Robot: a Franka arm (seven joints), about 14 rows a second.
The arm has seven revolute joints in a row. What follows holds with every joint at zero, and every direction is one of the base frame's.
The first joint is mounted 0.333 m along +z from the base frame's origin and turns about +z.
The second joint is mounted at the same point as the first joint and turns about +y.
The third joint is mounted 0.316 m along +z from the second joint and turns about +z.
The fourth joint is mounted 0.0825 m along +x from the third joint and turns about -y.
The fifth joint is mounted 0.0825 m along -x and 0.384 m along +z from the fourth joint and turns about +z.
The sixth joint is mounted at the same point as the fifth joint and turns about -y.
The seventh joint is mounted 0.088 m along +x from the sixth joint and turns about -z.
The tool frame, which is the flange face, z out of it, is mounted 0.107 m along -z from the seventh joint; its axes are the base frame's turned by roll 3.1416, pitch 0 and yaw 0 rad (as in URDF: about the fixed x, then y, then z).
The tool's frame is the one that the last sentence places.
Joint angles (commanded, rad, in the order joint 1, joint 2, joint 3, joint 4, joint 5, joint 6, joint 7), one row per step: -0.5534 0.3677 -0.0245 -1.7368 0.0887 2.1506 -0.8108; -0.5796 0.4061 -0.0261 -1.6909 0.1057 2.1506 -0.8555; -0.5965 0.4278 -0.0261 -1.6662 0.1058 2.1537 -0.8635; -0.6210 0.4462 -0.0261 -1.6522 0.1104 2.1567 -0.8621; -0.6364 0.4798 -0.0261 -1.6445 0.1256 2.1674 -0.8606; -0.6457 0.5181 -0.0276 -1.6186 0.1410 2.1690 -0.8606; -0.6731 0.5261 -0.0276 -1.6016 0.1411 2.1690 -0.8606; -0.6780 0.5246 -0.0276 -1.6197 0.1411 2.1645 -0.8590; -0.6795 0.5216 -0.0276 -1.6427 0.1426 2.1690 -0.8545; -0.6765 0.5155 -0.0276 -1.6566 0.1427 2.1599 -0.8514; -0.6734 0.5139 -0.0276 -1.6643 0.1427 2.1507 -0.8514; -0.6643 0.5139 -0.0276 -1.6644 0.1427 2.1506 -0.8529
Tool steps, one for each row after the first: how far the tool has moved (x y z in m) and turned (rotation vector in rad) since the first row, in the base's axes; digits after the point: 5 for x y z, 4 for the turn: 0.00021 -0.02104 -0.00395 0.0030 -0.0150 0.0087; -0.00083 -0.03403 -0.00667 -0.0018 -0.0199 -0.0002; -0.00721 -0.04962 -0.01227 0.0016 -0.0207 -0.0286; -0.01045 -0.05969 -0.03049 0.0198 -0.0154 -0.0543; -0.00942 -0.06881 -0.04456 0.0351 -0.0137 -0.0731; -0.01807 -0.08601 -0.04224 0.0294 -0.0213 -0.1001; -0.02392 -0.08556 -0.04994 0.0425 -0.0048 -0.1068; -0.02864 -0.08312 -0.05795 0.0530 0.0072 -0.1147; -0.03063 -0.07866 -0.06087 0.0641 0.0203 -0.1143; -0.03147 -0.07506 -0.06403 0.0738 0.0322 -0.1106; -0.02762 -0.07028 -0.06408 0.0737 0.0326 -0.1000
